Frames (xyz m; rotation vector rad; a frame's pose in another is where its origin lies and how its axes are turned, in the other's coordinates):
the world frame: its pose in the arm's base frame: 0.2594 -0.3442 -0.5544 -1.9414 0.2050 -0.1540
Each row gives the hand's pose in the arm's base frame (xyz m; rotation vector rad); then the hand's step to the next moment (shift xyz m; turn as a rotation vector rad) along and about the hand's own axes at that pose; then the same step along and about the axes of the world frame.
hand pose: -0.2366 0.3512 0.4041 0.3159 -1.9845 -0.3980
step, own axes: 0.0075 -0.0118 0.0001 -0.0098 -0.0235 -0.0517
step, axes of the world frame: 0.0003 0.0040 -0.0134 0.0561 0.0023 -0.0130
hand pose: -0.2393 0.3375 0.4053 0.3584 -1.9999 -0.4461
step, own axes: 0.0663 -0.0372 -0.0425 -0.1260 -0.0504 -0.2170
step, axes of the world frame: 0.0259 -0.0250 -0.0793 0.2518 0.0197 0.0413
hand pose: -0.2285 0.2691 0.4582 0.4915 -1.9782 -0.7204
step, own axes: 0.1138 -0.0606 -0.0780 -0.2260 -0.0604 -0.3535
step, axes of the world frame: 0.0467 -0.0103 -0.1429 0.4127 0.0200 0.0947
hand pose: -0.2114 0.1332 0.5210 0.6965 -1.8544 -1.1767
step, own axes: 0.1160 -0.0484 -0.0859 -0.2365 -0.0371 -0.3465
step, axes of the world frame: 0.0472 0.0392 -0.1393 0.4072 -0.0024 0.1076
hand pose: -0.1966 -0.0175 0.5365 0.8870 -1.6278 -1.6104
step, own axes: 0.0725 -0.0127 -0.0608 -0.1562 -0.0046 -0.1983
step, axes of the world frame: 0.0317 0.0445 -0.0783 0.2403 -0.0240 0.0737
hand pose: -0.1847 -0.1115 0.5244 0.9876 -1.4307 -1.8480
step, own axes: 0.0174 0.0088 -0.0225 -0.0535 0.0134 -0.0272
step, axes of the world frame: 0.0153 0.0078 -0.0243 0.0456 -0.0313 0.0270
